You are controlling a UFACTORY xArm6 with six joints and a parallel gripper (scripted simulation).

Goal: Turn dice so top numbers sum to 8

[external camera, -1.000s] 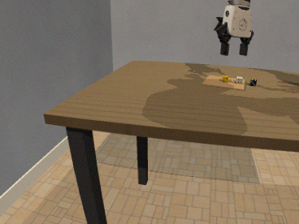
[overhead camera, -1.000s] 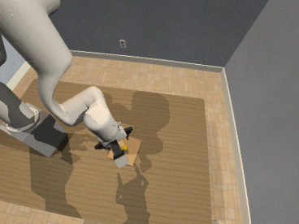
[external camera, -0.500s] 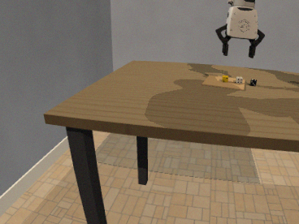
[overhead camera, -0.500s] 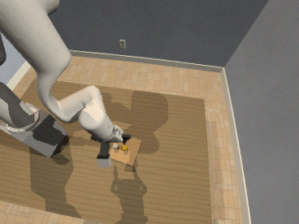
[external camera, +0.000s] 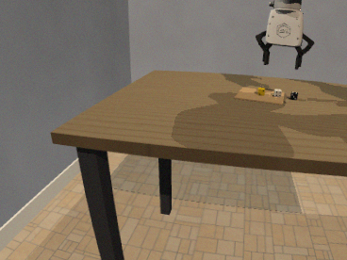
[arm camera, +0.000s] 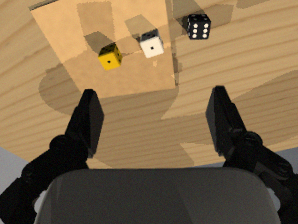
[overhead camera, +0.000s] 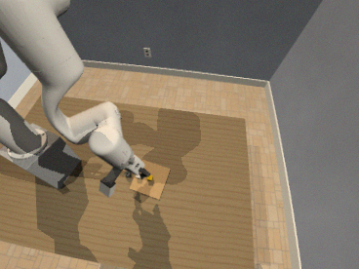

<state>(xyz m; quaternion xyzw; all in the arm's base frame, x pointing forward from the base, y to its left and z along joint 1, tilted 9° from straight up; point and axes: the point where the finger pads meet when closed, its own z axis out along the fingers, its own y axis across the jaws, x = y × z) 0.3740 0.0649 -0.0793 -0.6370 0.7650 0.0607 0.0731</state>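
The black die is 10 cm below my hand, 5 cm behind it and 1 cm to the right of it. The rest, counted from my hand: tan mat (10 cm below, 5 cm ahead); white die (9 cm below, 1 cm to the right); yellow die (9 cm below, 5 cm ahead).
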